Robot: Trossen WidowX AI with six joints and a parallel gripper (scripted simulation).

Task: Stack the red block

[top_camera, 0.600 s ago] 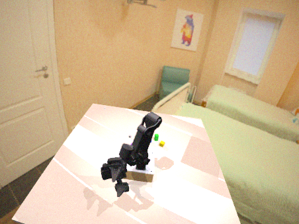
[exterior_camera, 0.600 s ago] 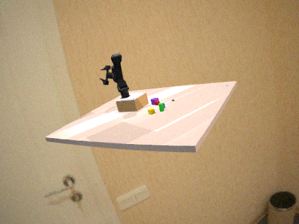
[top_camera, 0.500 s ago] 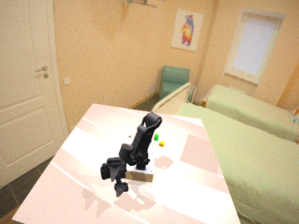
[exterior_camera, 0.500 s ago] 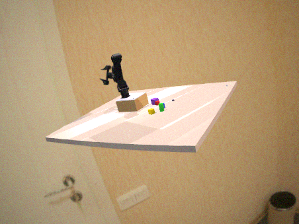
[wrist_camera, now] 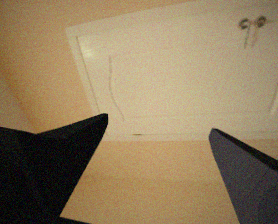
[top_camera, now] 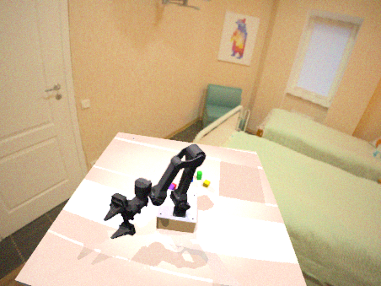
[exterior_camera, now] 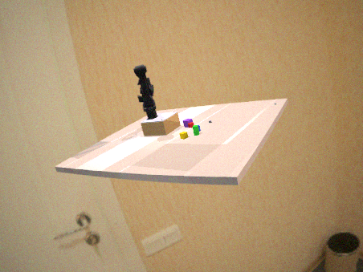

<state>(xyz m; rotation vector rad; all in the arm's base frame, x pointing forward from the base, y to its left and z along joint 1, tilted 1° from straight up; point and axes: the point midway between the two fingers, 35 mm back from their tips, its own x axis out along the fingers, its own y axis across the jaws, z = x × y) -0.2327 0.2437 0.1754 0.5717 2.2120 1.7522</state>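
My gripper tip is 53 cm short of the red block, 27 cm above it and 21 cm to the left of it. From my gripper tip the other things lie so: blue block: 62 cm ahead, 32 cm to the right, 27 cm below; dark block: 65 cm ahead, 28 cm below, 15 cm to the right; purple block: 50 cm ahead, 26 cm below, 19 cm to the right.
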